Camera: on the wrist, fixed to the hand. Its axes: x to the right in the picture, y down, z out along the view.
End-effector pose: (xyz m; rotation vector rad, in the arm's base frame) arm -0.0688 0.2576 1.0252 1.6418 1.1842 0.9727
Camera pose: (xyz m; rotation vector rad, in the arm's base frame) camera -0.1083 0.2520 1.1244 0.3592 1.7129 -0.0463
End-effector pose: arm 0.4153 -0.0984 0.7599 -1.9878 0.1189 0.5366
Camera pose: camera 0.4066 -0.1965 0.7182 -1.5848 -1.3729 -0.3371
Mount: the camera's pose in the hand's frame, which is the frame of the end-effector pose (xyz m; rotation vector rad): -0.0048 0.0830 -0.0672 -0.1124 -0.1191 -1.4950
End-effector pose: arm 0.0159 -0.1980 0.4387 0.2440 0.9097 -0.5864
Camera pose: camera 0.0162 -0.0989 0.3986 -0.6572 0.8914 -1.8815
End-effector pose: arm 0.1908 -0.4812 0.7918 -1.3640 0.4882 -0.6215
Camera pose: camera 0.1537 -0.5204 0.6995 -1.7161 -0.7414 -1.6902
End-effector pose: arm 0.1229 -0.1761 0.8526 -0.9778 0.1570 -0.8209
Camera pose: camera 0.1335 -0.1939 0.7477 -1.1761 -0.7409 -2.1035
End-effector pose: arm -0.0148 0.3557 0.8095 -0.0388 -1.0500 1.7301
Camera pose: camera -0.0424 0.3894 0.7119 0.6286 -0.8369 0.3108
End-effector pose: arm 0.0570 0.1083 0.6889 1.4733 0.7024 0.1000
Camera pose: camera 0.0495 0.1755 0.7717 0.5487 1.4862 -1.0550
